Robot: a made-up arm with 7 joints. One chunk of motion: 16 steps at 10 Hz.
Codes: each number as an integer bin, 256 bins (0 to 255) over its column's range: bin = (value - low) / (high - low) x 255, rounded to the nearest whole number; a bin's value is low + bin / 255 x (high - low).
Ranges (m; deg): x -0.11..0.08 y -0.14..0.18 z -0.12..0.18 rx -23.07..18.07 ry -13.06..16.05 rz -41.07..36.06
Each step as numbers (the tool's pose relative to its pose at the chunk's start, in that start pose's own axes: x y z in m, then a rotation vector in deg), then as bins.
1 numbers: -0.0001 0.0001 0.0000 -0.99 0.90 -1.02
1 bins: 147 112 102 137 122 132
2 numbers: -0.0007 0.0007 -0.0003 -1.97 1.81 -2.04
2 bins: 147 112 102 131 130 129
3 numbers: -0.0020 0.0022 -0.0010 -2.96 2.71 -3.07
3 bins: 145 113 101 125 138 126
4 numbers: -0.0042 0.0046 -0.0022 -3.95 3.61 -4.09
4 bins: 142 115 100 119 146 122
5 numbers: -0.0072 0.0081 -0.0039 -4.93 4.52 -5.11
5 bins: 138 118 99 112 154 119
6 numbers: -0.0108 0.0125 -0.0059 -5.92 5.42 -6.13
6 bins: 133 122 97 106 162 116
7 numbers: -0.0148 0.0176 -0.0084 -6.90 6.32 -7.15
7 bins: 128 126 95 100 170 112
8 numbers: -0.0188 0.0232 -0.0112 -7.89 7.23 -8.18
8 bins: 122 130 92 94 178 109
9 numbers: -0.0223 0.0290 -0.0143 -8.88 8.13 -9.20
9 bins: 118 135 90 88 186 105
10 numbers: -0.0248 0.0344 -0.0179 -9.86 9.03 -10.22
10 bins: 114 139 87 82 194 102
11 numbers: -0.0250 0.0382 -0.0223 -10.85 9.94 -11.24
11 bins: 114 142 83 76 201 99
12 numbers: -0.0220 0.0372 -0.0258 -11.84 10.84 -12.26
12 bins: 118 141 80 70 209 95
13 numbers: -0.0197 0.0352 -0.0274 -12.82 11.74 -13.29
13 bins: 121 140 79 64 217 92
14 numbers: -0.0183 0.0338 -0.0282 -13.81 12.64 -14.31
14 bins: 123 138 78 57 225 88
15 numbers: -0.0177 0.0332 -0.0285 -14.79 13.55 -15.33
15 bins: 124 138 78 51 233 85
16 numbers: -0.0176 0.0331 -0.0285 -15.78 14.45 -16.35
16 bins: 124 138 78 45 241 82
